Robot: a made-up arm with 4 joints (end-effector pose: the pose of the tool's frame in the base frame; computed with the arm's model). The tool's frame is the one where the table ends. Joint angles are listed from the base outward.
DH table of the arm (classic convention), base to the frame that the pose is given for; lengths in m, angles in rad. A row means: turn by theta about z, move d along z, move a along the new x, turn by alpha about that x. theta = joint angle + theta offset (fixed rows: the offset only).
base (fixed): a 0.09; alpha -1.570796; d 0.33; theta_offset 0
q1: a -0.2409; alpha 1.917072; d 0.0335; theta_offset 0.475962
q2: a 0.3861; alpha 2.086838; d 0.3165; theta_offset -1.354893
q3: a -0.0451; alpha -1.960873; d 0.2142; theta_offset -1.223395
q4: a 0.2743; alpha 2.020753; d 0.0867; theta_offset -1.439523
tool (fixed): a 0; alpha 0; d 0.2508; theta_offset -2.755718
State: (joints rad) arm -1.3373 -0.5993 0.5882 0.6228
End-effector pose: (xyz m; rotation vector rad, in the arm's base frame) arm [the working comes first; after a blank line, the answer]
Working (the frame after each row of the table, in the pose's form):
after base (fixed): 0.0900 0.0000 0.3300 -1.5708 0.0000 0.0000
after q1: -0.0669 0.0335 0.1472 0.3245 -0.8525 0.1491
after q2: -0.2947 -0.4107 0.1524 -2.0831 1.9551 0.7931
after q3: -0.3754 -0.2809 -0.0042 1.4269 -0.0877 -1.0590
after q4: -0.4295 -0.4234 -0.2482 -1.7256 1.2245 1.4378

-0.5378 -0.2064 -0.3122 -1.3393 -1.2748 -0.4179
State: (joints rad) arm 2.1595 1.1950 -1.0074 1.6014
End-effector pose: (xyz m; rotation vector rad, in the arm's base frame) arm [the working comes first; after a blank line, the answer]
Working (the frame after each row of the table, in the pose's form):
after base (fixed): 0.0900 0.0000 0.3300 -1.5708 0.0000 0.0000
after q1: 0.3007 0.0335 0.4468 0.1176 2.6011 -0.4549
after q2: 0.1015 -0.1317 0.0199 0.5306 0.9200 -2.6438
after q3: 0.0381 -0.2999 0.1449 -1.2015 -1.4277 0.1009
after q4: 0.0620 -0.0448 0.2758 0.4269 -0.4862 1.1444

0.0252 -0.1839 0.4812 0.5847 0.3408 -1.5190
